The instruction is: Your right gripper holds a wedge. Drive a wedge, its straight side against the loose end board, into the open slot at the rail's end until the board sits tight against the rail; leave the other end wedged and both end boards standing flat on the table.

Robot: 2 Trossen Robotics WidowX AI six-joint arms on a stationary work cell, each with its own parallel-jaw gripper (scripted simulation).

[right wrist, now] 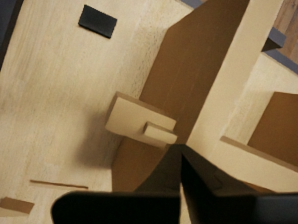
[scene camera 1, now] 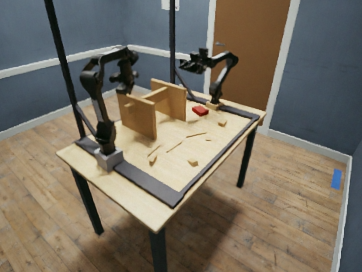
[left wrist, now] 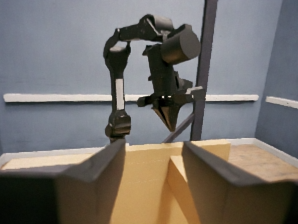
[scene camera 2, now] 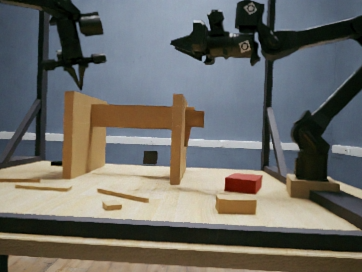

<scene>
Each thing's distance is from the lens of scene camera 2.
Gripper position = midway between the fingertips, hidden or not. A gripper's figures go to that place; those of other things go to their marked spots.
left gripper [scene camera 2: 172, 45]: 0.81 m
end board [scene camera 2: 178, 154]: 0.75 m
end board [scene camera 2: 84, 146]: 0.90 m
rail [scene camera 2: 102, 115]: 0.93 m
</scene>
